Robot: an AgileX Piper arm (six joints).
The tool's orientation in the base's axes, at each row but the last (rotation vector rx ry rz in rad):
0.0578, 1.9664, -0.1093
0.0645, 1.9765, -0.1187
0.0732, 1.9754, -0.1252
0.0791, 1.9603, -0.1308
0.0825, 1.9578, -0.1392
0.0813, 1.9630, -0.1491
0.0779, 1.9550, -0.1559
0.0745, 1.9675, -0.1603
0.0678, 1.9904, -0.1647
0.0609, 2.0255, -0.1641
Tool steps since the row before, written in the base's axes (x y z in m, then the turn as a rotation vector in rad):
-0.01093, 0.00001, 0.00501, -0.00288, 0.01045, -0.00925
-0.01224, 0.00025, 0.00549, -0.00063, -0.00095, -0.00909
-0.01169, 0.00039, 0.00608, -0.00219, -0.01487, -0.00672
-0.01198, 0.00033, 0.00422, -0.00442, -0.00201, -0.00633
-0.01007, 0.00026, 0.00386, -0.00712, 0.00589, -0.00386
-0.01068, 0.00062, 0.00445, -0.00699, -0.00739, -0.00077
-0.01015, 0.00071, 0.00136, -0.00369, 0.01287, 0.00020
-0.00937, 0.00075, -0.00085, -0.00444, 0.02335, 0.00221
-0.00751, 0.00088, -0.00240, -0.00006, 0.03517, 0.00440
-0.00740, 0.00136, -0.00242, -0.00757, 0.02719, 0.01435
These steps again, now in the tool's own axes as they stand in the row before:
-0.00038, -0.00124, -0.01195, 0.00953, 0.01059, -0.00017
-0.00018, -0.00128, -0.01336, 0.00860, -0.00052, 0.00311
-0.00095, -0.00122, -0.01309, 0.00713, -0.01463, 0.00246
0.00069, -0.00130, -0.01262, 0.00755, -0.00216, -0.00139
0.00027, -0.00121, -0.01072, 0.00624, 0.00518, -0.00587
0.00002, -0.00104, -0.01154, 0.00351, -0.00815, -0.00504
0.00258, -0.00070, -0.00991, 0.00097, 0.01224, -0.00533
0.00444, -0.00038, -0.00832, -0.00081, 0.02235, -0.00834
0.00526, 0.00015, -0.00593, -0.00494, 0.03439, -0.00701
0.00542, 0.00071, -0.00571, -0.01027, 0.02474, -0.01688

